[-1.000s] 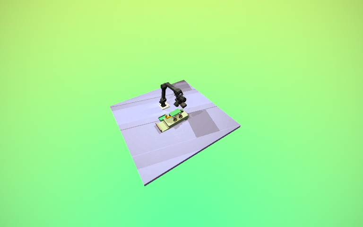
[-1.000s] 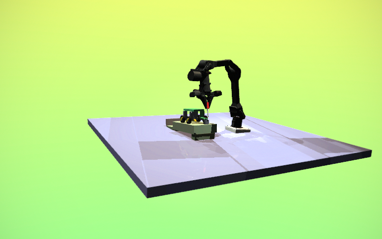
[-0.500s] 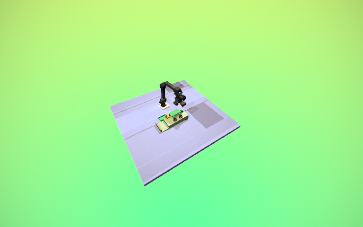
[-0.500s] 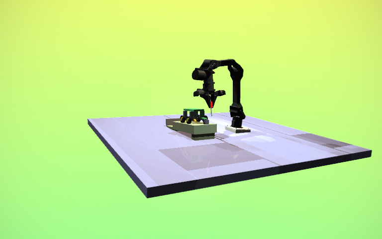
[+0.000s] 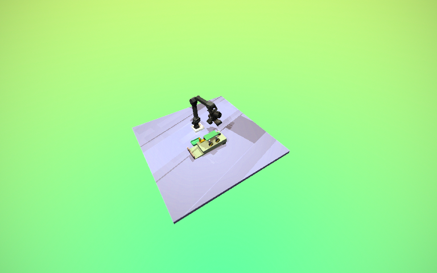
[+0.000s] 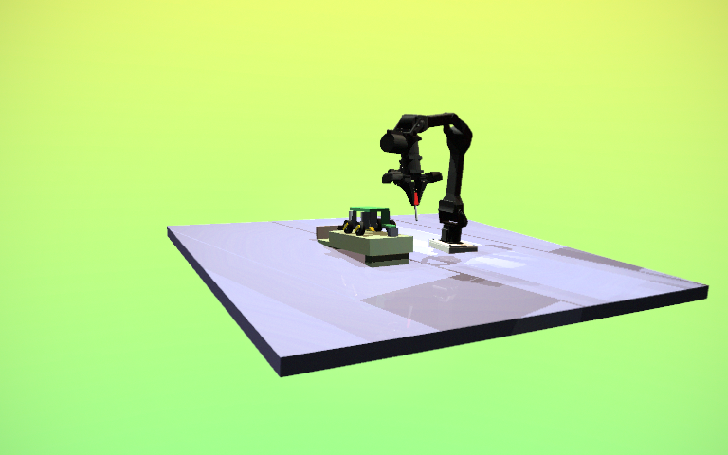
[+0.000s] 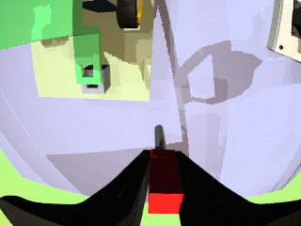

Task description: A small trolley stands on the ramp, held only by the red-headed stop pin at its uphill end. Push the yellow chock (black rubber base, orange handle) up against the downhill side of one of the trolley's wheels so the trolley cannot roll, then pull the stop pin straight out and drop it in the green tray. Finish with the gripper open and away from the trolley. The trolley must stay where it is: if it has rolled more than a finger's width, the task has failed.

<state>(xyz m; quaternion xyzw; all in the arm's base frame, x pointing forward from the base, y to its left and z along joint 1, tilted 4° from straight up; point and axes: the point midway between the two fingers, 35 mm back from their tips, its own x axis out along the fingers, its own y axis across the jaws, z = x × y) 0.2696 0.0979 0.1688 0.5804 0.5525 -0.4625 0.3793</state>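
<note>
The green tray is 70 mm behind my gripper tip, 240 mm to the right of it and 180 mm below it. From my gripper tip the other things lie so: trolley (70 mm ahead, 140 mm to the right, 70 mm below); then olive ramp (70 mm ahead, 130 mm to the right, 130 mm below); then red-headed stop pin (right at my gripper tip).
</note>
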